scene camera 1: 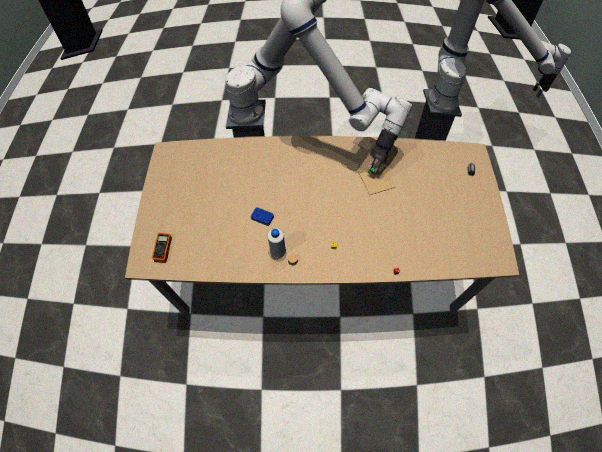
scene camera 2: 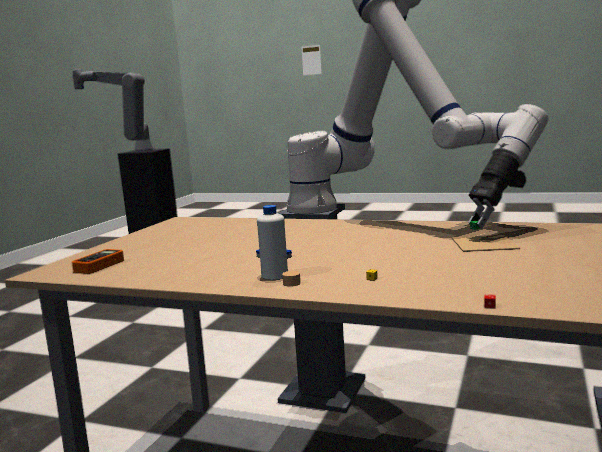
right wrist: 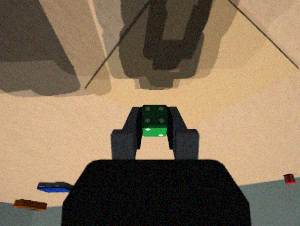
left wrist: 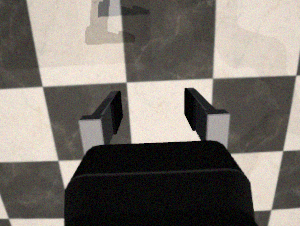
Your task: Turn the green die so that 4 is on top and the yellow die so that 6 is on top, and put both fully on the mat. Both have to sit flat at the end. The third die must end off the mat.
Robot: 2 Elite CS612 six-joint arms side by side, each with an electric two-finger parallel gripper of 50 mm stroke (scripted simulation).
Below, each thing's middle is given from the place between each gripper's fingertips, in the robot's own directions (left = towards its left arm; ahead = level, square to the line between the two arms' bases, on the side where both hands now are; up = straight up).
The thin tan mat [right wrist: 203,64] lies 60 mm below my right hand [scene camera 2: 475,225], 30 mm ahead of it and 10 mm to the left of it. From my right hand the other things lie so: green die [right wrist: 154,117]: 10 mm to the right, 10 mm below, 10 mm ahead; multimeter [scene camera 2: 108,257]: 990 mm to the right, 270 mm ahead, 40 mm below.
Now: left hand 45 cm short of the thin tan mat, 114 cm to the left of it and 17 cm above it. Round my left hand: green die: 43 cm ahead, 116 cm to the right, 13 cm below.
